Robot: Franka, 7 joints.
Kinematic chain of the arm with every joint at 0, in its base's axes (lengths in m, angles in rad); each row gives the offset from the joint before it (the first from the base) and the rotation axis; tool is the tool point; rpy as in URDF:
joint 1: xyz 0 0 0.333 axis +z
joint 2: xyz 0 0 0 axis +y
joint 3: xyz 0 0 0.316 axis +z
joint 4: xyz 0.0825 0 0 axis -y
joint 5: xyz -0.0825 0 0.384 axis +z
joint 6: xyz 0 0 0 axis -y
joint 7: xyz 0.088 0 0 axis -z
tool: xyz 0 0 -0.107 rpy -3.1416 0 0
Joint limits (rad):
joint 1: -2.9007..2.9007
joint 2: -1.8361..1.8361
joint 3: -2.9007..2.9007
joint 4: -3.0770..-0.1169
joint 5: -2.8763..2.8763
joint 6: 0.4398..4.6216
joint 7: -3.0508..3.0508
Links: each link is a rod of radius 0.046 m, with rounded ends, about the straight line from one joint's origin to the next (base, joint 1, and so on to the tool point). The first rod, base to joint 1, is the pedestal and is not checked.
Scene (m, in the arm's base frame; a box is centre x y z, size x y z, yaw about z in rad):
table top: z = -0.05
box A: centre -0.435 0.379 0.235 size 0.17 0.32 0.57 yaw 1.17
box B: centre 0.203 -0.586 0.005 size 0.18 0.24 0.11 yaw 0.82
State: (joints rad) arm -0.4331 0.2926 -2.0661 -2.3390 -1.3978 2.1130 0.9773
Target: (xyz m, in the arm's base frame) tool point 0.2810 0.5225 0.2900
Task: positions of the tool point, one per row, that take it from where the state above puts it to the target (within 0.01 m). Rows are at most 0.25 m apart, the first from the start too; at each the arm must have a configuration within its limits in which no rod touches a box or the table.
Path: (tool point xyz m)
1: -0.4437 -0.0896 0.2892
2: -0.3594 0.0345 0.1566
3: -0.2155 0.0643 0.0662
4: -0.0762 0.0052 0.0452
5: -0.1217 0.1746 0.0232
6: -0.0647 0.3581 0.0605
7: 0.0848 0.4897 0.1531
8: 0.2810 0.5225 0.2900

